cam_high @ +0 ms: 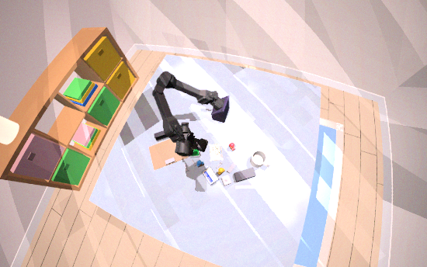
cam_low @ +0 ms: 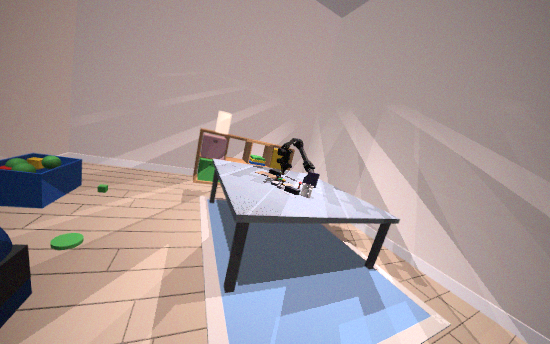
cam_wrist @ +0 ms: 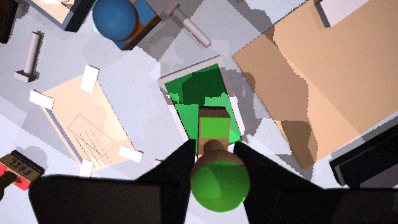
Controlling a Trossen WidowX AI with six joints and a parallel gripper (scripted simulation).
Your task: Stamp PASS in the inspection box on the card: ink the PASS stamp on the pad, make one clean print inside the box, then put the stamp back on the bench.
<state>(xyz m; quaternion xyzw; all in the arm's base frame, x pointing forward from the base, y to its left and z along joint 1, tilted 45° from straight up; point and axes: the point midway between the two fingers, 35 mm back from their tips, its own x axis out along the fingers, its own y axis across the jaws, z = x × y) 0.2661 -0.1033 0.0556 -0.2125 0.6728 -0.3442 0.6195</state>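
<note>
The white lined card is 130 mm to the left of my gripper tip, 80 mm below it and 10 mm behind it. The rest, counted from my gripper tip: green ink pad 80 mm below; blue stamp 80 mm ahead, 60 mm below, 50 mm to the left; yellow stamp 180 mm to the left, 100 mm ahead, 60 mm below.
</note>
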